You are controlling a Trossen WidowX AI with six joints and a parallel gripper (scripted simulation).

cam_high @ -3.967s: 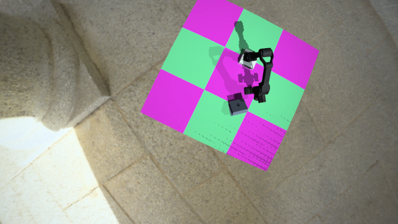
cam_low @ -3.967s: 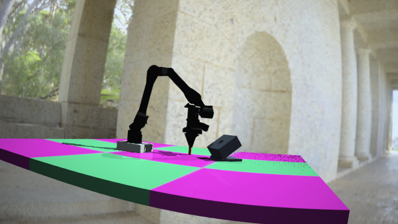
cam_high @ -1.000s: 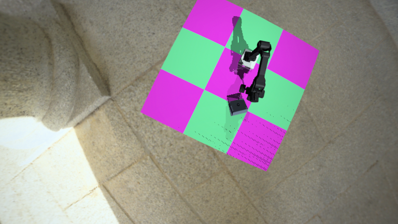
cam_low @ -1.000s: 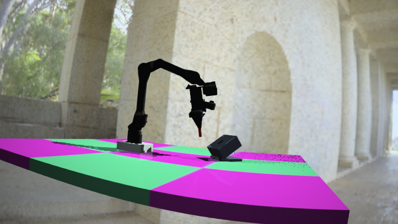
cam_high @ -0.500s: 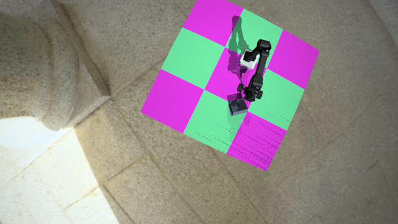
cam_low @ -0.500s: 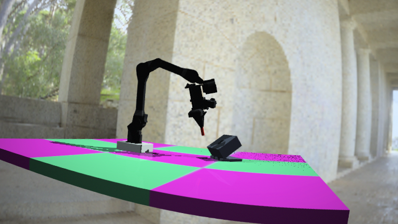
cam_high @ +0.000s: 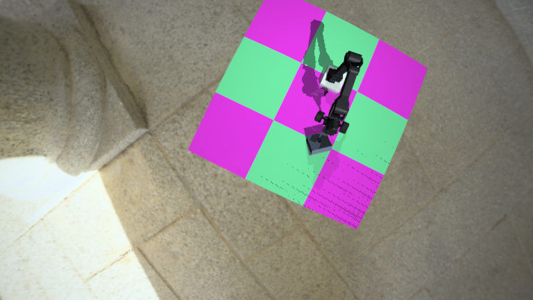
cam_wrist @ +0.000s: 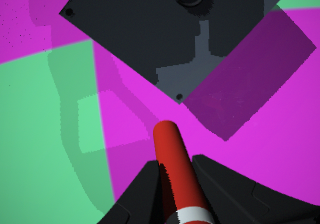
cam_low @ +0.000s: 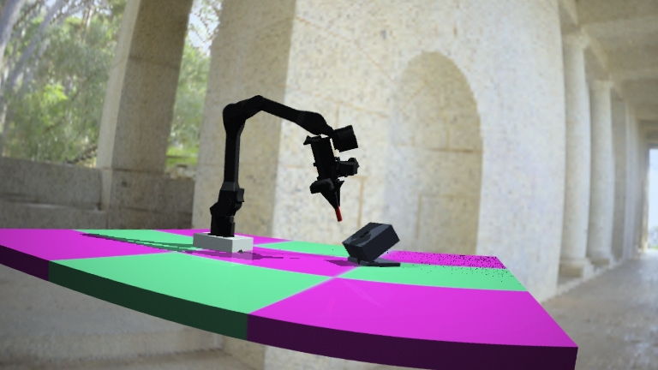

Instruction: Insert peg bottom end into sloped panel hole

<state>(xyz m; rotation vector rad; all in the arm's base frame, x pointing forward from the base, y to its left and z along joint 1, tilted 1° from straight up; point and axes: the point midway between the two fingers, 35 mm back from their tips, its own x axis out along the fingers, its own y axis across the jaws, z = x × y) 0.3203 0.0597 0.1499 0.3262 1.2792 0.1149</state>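
Now: the dark sloped panel 100 mm ahead of my gripper tip, 10 mm to the right of it and 90 mm below it. Round my gripper tip: thin foot plate (120 mm ahead, 150 mm below); red peg (10 mm behind, 20 mm above).
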